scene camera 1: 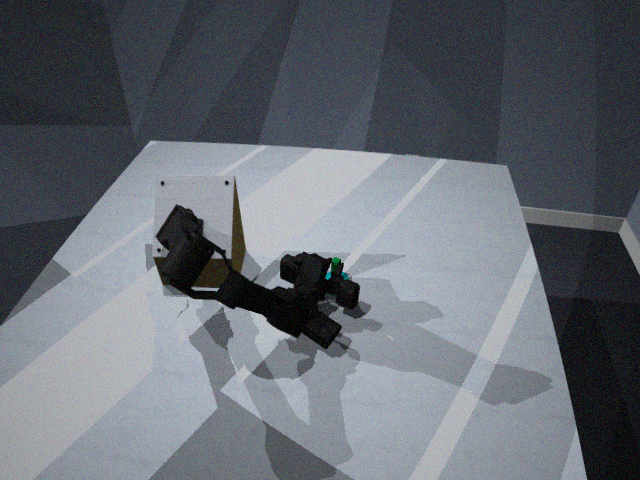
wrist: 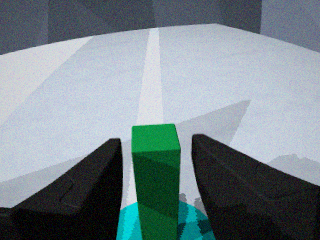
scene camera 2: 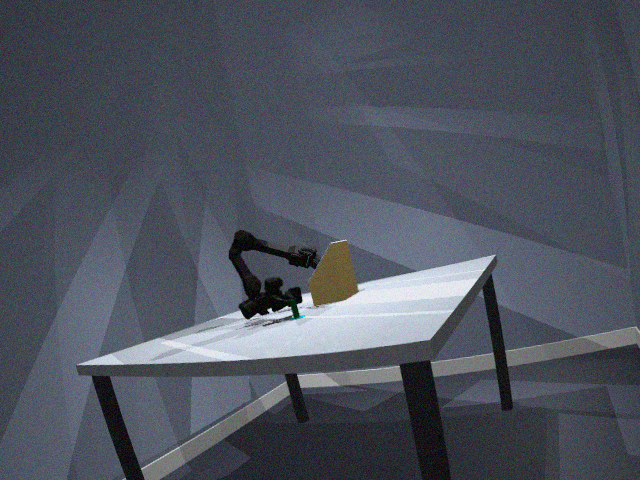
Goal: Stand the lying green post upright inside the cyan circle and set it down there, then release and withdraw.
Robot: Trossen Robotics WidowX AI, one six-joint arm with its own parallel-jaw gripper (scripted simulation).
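Scene camera 1 shows my gripper, and so does the wrist view. On my gripper, (scene camera 1: pixel 336 269) and (wrist: pixel 236 189) are one and the same spot. My gripper can be seen in scene camera 2 (pixel 293 301) as well.
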